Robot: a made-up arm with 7 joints. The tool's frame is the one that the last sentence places. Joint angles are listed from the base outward.
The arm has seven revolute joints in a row. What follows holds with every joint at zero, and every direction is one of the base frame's. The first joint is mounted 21.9 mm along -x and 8.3 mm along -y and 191.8 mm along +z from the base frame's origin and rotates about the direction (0.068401, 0.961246, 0.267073). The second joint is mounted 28.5 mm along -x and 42.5 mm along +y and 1.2 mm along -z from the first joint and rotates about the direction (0.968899, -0.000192, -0.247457). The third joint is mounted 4.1 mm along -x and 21.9 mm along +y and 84.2 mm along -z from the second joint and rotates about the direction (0.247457, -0.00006, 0.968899). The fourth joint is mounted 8.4 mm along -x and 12.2 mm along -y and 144.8 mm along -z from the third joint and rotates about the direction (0.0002, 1, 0.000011). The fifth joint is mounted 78.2 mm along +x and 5.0 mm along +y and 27.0 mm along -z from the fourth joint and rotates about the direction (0.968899, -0.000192, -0.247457). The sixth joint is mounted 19.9 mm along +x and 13.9 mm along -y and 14.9 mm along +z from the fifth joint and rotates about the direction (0.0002, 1, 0.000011). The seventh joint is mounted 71.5 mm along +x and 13.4 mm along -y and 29.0 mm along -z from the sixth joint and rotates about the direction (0.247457, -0.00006, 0.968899). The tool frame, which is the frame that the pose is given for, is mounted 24.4 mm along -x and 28.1 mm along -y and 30.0 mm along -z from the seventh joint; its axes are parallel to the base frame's.
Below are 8 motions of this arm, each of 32 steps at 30 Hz.
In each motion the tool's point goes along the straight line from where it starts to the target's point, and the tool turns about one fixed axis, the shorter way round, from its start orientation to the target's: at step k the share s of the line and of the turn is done. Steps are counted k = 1, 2, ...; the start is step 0. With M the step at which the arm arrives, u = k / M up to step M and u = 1 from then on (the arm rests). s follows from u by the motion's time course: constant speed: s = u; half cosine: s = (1 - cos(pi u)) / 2; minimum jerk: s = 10 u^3 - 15 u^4 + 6 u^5.
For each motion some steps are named. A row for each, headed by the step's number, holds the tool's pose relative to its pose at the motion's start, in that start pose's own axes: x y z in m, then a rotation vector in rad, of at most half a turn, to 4 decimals.
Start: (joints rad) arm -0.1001 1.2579 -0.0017 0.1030 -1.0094 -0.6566 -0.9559
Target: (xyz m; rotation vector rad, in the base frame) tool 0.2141 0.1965 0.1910 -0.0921 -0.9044 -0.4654
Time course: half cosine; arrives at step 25
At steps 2, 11, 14, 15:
2: 0.0014 0.0011 0.0007 -0.0006 -0.0063 0.0102
11: 0.0351 0.0295 0.0184 -0.0159 -0.1641 0.2646
14: 0.0512 0.0431 0.0269 -0.0232 -0.2398 0.3866
15: 0.0565 0.0475 0.0296 -0.0255 -0.2643 0.4262

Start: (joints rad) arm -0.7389 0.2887 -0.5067 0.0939 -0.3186 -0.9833 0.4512
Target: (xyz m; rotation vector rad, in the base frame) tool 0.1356 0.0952 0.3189 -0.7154 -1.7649 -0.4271
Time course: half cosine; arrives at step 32
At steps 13, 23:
13: 0.0879 0.0202 0.0620 -0.0990 -0.1539 -0.0588
23: 0.2025 0.0465 0.1428 -0.2280 -0.3543 -0.1354

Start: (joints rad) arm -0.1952 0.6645 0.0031 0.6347 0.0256 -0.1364 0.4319
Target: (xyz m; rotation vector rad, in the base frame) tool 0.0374 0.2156 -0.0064 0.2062 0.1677 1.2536
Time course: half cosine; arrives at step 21
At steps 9, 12, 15, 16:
9: -0.0250 0.0465 0.0205 -0.2140 0.1920 0.2824
12: -0.0393 0.0732 0.0323 -0.3365 0.3019 0.4441
15: -0.0522 0.0972 0.0429 -0.4469 0.4009 0.5898
16: -0.0557 0.1037 0.0458 -0.4771 0.4280 0.6296

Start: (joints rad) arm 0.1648 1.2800 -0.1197 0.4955 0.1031 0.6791 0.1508
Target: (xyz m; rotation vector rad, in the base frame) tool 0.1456 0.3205 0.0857 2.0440 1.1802 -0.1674
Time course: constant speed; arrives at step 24
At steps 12, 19, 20, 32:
12: 0.0187 0.0667 0.0587 0.2875 -0.0875 -0.0122
19: 0.0297 0.1057 0.0929 0.4552 -0.1385 -0.0194
20: 0.0312 0.1112 0.0978 0.4791 -0.1458 -0.0204
32: 0.0375 0.1335 0.1174 0.5750 -0.1750 -0.0245

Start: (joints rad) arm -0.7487 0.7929 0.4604 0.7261 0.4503 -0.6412 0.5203
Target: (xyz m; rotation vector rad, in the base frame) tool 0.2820 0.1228 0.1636 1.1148 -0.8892 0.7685
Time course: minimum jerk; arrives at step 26
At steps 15, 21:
15: 0.0476 -0.0030 0.0933 0.1019 0.0015 0.0168
21: 0.0703 -0.0045 0.1378 0.1505 0.0023 0.0248

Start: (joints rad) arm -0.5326 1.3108 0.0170 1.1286 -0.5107 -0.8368 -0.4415
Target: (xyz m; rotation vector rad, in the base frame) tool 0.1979 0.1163 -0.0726 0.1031 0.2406 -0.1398
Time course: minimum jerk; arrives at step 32
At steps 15, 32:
15: -0.0036 -0.1291 0.0357 -0.3827 0.2303 -0.1209
32: -0.0081 -0.2924 0.0809 -0.8667 0.5216 -0.2737

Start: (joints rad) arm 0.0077 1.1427 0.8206 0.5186 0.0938 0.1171 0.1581
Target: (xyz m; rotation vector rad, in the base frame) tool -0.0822 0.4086 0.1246 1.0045 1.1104 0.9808
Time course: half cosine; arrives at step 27
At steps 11, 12, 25, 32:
11: -0.0270 0.0469 -0.0303 0.1362 0.2845 -0.1402
12: -0.0312 0.0543 -0.0352 0.1578 0.3297 -0.1624
25: -0.0746 0.1296 -0.0840 0.3768 0.7872 -0.3878
32: -0.0756 0.1314 -0.0851 0.3820 0.7979 -0.3931

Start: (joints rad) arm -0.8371 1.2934 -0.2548 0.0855 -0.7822 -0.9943 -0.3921
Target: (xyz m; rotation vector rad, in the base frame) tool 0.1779 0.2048 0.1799 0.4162 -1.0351 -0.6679
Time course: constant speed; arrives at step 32
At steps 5, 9, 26, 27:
5: -0.0086 0.0009 0.0073 -0.0350 0.0592 0.0287
9: -0.0155 0.0015 0.0132 -0.0630 0.1065 0.0516
26: -0.0449 0.0045 0.0381 -0.1819 0.3078 0.1490
27: -0.0466 0.0046 0.0396 -0.1889 0.3196 0.1547

